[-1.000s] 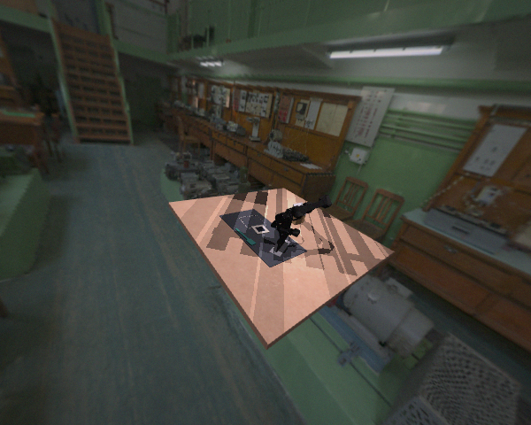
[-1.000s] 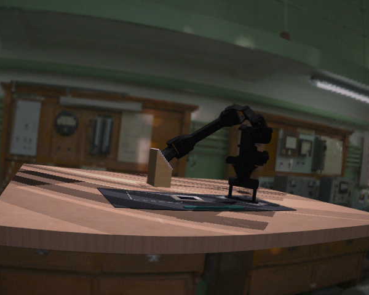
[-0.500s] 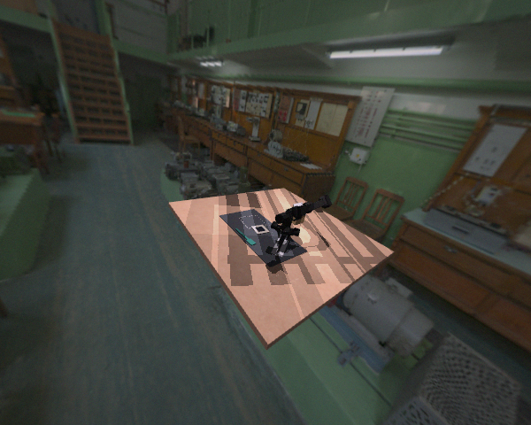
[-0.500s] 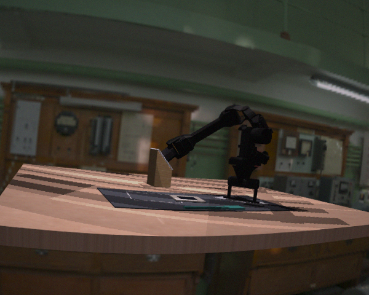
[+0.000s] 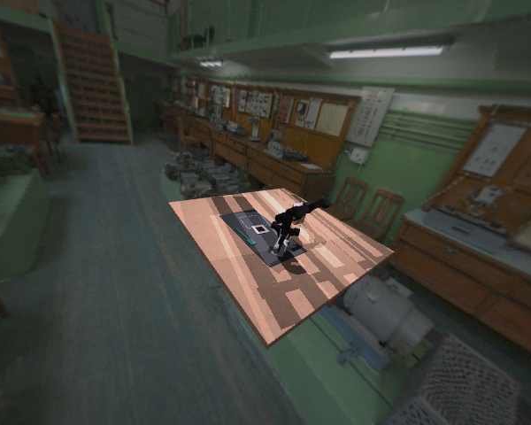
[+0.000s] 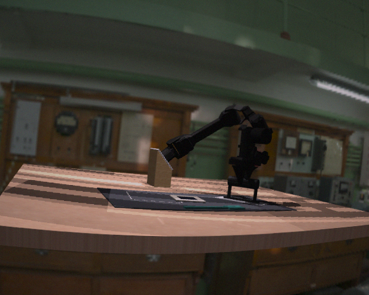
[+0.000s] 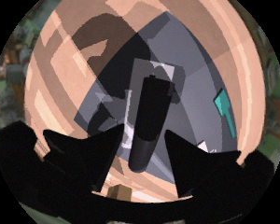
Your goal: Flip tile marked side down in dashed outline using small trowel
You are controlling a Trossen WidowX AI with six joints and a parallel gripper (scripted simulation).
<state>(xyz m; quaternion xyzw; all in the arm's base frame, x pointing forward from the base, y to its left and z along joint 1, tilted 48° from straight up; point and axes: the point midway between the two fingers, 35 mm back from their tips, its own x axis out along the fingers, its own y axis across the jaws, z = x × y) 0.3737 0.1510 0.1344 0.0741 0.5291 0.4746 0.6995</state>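
Now: gripper tip 30 mm short of the dark mat, 200 mm to the left of it and 80 mm above it. Also, from my gripper tip: tile: 10 mm ahead, 230 mm to the right, 60 mm below; then teal trowel: 160 mm ahead, 180 mm to the right, 60 mm below.
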